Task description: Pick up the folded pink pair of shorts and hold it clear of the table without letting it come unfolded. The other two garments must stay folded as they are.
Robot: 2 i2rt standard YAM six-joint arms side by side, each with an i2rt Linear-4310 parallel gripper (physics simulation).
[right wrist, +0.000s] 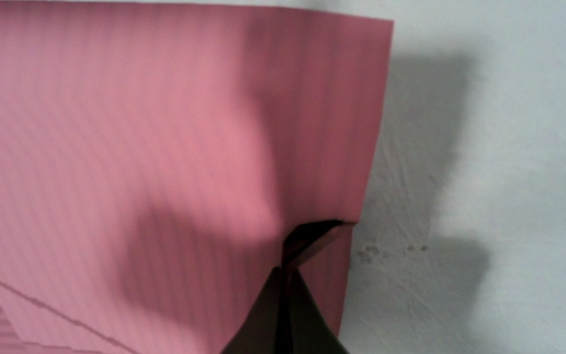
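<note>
The folded pink pair of shorts (190,130) fills the left and middle of the right wrist view, with faint ribbed stripes, and lies flat over most of its visible part. My right gripper (285,280) is shut on the shorts near their right edge. The cloth is pinched into a small raised fold with a dark opening just ahead of the fingertips. A thin dark crease runs across the cloth at the lower left. The left gripper and the other two garments do not show in this view.
The pale grey table top (520,150) shows along the right side and in a thin strip at the top. Soft shadows fall on the table and across the cloth. Small marks and scratches show on the table right of the fingertips.
</note>
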